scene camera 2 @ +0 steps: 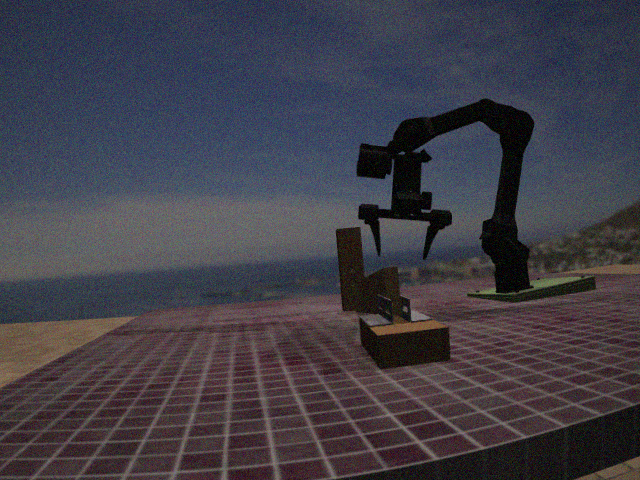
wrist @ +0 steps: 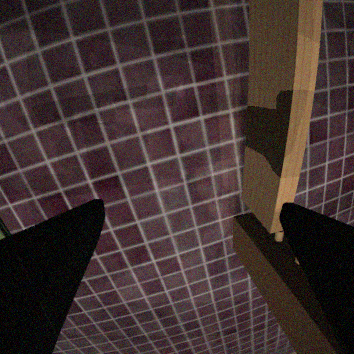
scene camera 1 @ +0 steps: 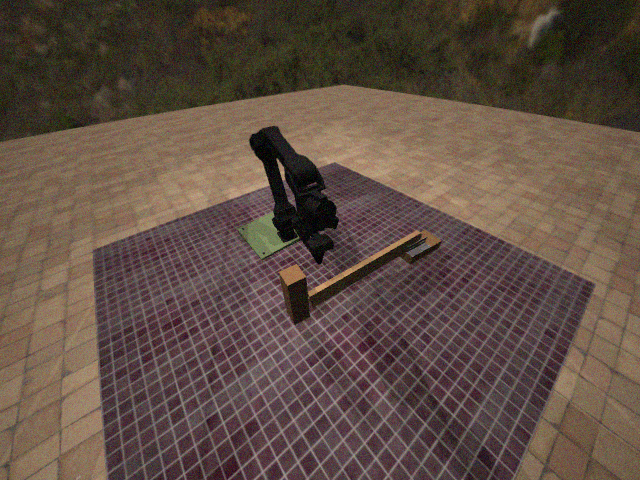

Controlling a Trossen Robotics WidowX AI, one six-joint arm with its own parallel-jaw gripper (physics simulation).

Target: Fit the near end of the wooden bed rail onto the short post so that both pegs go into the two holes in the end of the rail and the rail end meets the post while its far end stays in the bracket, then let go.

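Places are measured from the arm's base along level axes (x ahead, y left, z up), in centimetres.
Pixels of known places: gripper, fingertip midpoint: (scene camera 2: 401, 258) (wrist: 194, 209) (scene camera 1: 313, 255); arm's base, link origin: (scene camera 2: 514, 290) (scene camera 1: 287, 234).
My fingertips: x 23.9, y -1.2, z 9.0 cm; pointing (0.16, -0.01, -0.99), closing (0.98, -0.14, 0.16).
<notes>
Ahead of a thing's pixels: the offset from my fingertips to its top centre. "spot": to the spot under its first point. Level surfaces: height alone.
The wooden rail (scene camera 1: 361, 269) (scene camera 2: 391, 283) (wrist: 272, 65) slopes down from the bracket {spot: dx +11.7, dy +44.8, dz -7.0 cm} (scene camera 1: 434, 241) (scene camera 2: 405, 343), where its far end stands between the metal plates. Its near end is low beside the short post {spot: dx +11.8, dy -12.2, dz +0.9 cm} (scene camera 1: 295, 299) (scene camera 2: 350, 268) (wrist: 270, 287). In the wrist view a peg {spot: dx +9.1, dy -8.0, dz -4.9 cm} (wrist: 279, 236) shows in a small gap between rail end and post, with a bit of the second peg {spot: dx +9.0, dy -8.4, dz -1.9 cm} (wrist: 297, 261) beside my right finger. The holes are hidden. My gripper (scene camera 1: 318, 259) (scene camera 2: 402, 256) (wrist: 194, 209) is open and empty, above the rail and off to its arm-base side, near the post.
The arm stands on a green base plate (scene camera 1: 255, 238) (scene camera 2: 563, 284), on the same side of the rail as the gripper. A purple tiled mat {dz -10.6 cm} (scene camera 1: 206, 361) (scene camera 2: 206, 387) (wrist: 150, 125) lies under everything, on tan paving (scene camera 1: 46, 310). The post top rises near the gripper.
</notes>
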